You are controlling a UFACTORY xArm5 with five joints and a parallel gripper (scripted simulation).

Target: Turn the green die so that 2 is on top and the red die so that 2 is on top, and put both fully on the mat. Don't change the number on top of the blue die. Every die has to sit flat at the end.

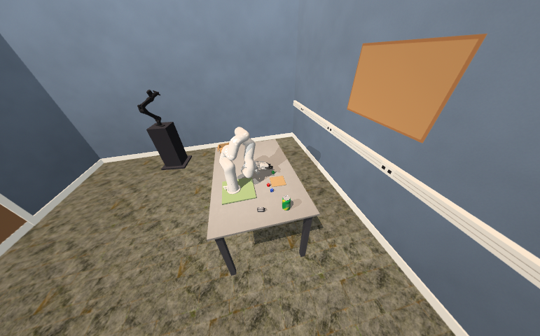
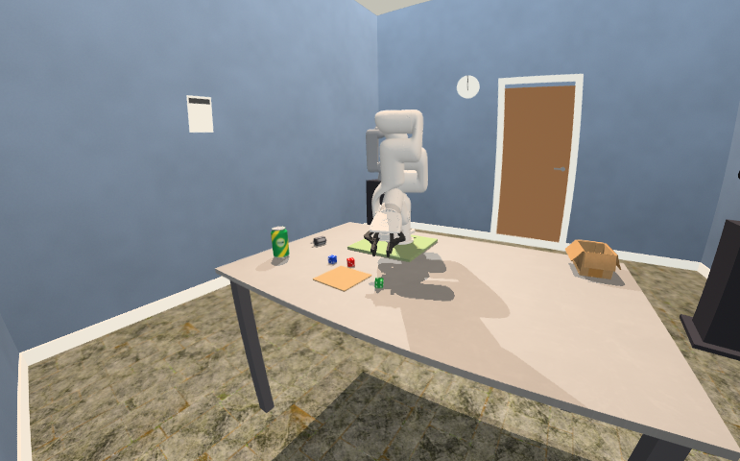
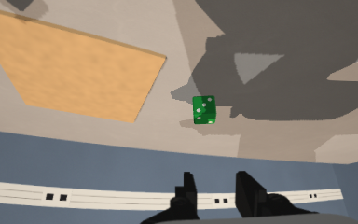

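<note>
Now: the green die 100 mm below my hand, 30 mm ahead of it and 20 mm to the left of it. Round my hand: blue die 250 mm to the right, 100 mm below; red die 170 mm to the right, 100 mm below, 30 mm behind; mat 110 mm to the right, 110 mm below, 70 mm ahead.
</note>
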